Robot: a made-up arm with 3 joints. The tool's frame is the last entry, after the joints. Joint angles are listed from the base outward. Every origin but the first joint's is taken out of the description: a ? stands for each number. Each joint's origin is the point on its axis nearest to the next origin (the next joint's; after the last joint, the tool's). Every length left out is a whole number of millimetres.
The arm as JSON. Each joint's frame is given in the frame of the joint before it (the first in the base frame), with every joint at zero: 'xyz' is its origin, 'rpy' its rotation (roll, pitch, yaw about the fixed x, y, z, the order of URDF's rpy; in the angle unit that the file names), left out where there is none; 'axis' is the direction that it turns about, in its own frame. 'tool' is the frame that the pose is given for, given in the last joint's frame.
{
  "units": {
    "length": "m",
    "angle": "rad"
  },
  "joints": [
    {
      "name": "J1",
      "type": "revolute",
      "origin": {
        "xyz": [
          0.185,
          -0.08,
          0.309
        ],
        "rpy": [
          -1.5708,
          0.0,
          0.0
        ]
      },
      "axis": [
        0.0,
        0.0,
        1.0
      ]
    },
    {
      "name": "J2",
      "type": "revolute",
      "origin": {
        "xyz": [
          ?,
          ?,
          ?
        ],
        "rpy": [
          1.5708,
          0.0,
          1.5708
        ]
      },
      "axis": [
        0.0,
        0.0,
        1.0
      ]
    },
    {
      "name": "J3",
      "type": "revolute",
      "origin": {
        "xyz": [
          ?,
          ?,
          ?
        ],
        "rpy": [
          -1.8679,
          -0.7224,
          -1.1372
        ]
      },
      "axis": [
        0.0,
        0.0,
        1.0
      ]
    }
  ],
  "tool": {
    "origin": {
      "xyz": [
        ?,
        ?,
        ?
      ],
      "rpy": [
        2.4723,
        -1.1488,
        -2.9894
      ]
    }
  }
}
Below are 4 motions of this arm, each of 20 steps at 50 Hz.
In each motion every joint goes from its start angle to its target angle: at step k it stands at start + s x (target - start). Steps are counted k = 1, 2, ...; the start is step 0. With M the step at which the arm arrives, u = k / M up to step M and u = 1 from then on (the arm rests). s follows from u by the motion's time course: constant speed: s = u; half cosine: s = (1 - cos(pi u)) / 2; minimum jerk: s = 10 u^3 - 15 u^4 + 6 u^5.
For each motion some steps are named. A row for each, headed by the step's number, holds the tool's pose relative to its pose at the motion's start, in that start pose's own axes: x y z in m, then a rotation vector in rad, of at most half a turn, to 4 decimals.
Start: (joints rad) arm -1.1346 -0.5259 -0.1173
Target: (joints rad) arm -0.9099 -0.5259 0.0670
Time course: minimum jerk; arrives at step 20
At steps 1, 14, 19, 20:
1: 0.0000 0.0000 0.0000 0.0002 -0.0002 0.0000
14: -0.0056 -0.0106 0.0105 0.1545 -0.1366 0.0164
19: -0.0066 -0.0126 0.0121 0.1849 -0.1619 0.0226
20: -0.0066 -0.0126 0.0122 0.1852 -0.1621 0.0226

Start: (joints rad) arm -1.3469 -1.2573 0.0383
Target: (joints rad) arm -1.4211 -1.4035 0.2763
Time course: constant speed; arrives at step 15
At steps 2, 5, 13, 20:
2: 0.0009 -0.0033 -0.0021 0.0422 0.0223 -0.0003
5: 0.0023 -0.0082 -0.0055 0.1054 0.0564 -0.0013
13: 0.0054 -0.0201 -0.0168 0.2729 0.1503 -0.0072
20: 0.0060 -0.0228 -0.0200 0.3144 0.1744 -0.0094

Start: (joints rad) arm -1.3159 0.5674 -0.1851
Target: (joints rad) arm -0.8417 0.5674 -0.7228
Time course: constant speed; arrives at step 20
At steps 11, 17, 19, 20:
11: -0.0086 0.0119 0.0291 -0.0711 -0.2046 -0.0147
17: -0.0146 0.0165 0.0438 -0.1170 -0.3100 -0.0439
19: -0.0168 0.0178 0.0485 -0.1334 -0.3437 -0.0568
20: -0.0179 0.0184 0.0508 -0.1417 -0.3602 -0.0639

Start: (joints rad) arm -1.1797 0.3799 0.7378
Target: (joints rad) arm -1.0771 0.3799 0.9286
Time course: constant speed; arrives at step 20
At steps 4, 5, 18, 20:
4: 0.0006 -0.0033 -0.0008 0.0523 0.0032 -0.0037
5: 0.0007 -0.0041 -0.0011 0.0654 0.0040 -0.0046
18: 0.0028 -0.0138 -0.0057 0.2352 0.0183 -0.0135
20: 0.0031 -0.0152 -0.0067 0.2613 0.0209 -0.0145

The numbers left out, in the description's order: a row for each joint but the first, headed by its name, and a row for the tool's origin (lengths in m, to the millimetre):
J2: 0.012 0.036 0.0
J3: 0.054 -0.027 0.0
tool: -0.103 0.025 0.0

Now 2 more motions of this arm.
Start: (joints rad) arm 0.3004 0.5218 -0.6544
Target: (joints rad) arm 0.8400 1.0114 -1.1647
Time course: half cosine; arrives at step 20
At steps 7, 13, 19, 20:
7: 0.0048 -0.0020 0.0104 -0.1080 -0.0524 -0.1526
13: 0.0187 -0.0105 0.0228 -0.2742 -0.0475 -0.4054
19: 0.0294 -0.0199 0.0269 -0.3578 0.0077 -0.5425
20: 0.0297 -0.0201 0.0269 -0.3595 0.0094 -0.5455

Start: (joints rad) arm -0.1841 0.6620 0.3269
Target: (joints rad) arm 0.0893 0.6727 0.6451
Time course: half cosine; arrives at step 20
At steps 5, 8, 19, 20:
5: 0.0005 -0.0055 0.0003 0.0791 -0.0042 -0.0175
8: 0.0009 -0.0126 -0.0001 0.1872 -0.0091 -0.0396
19: 0.0019 -0.0330 -0.0079 0.5420 -0.0192 -0.0975
20: 0.0019 -0.0331 -0.0080 0.5454 -0.0193 -0.0980

